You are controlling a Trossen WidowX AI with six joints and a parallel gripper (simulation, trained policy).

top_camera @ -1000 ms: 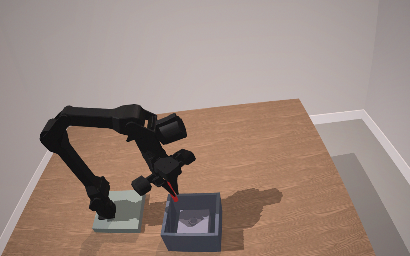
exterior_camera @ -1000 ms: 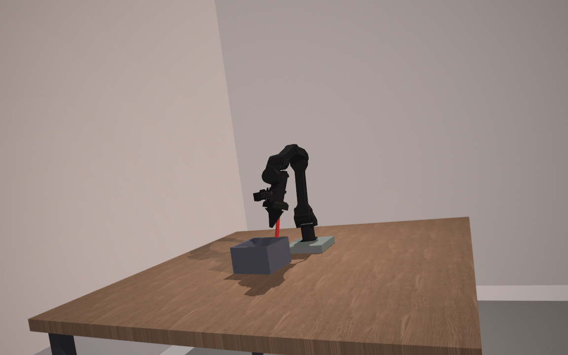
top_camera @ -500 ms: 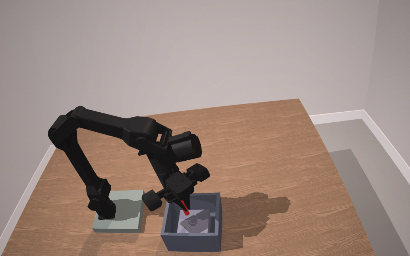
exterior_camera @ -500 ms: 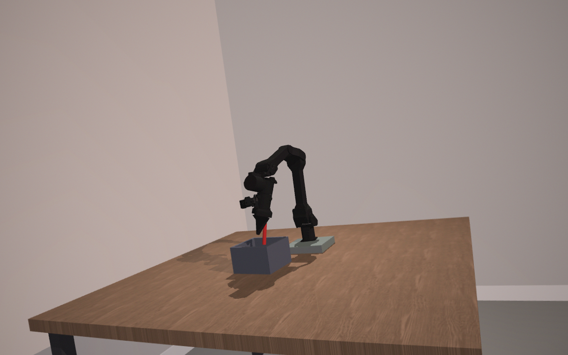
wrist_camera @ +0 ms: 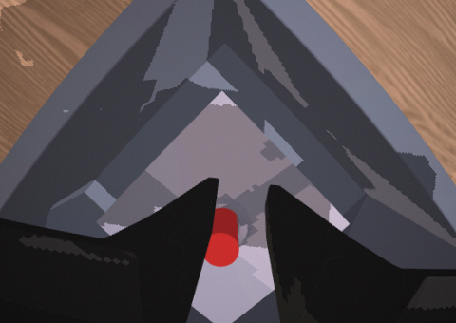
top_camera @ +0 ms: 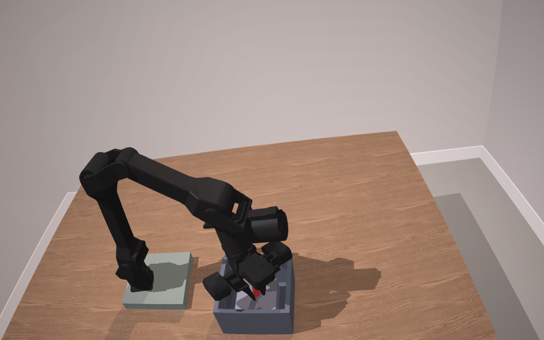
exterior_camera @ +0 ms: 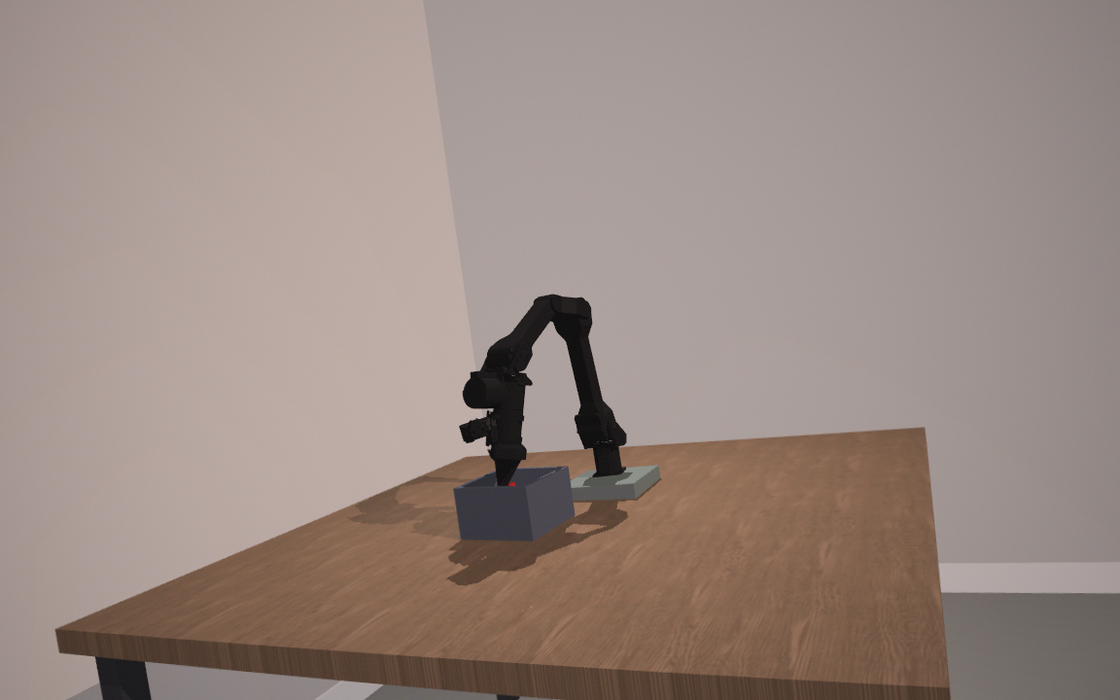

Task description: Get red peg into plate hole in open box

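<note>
Right now the red peg is 30 mm to the left of my gripper tip, 10 mm below it and 10 mm behind it. Round my gripper tip: dark grey box (50 mm below, 20 mm to the left).
</note>
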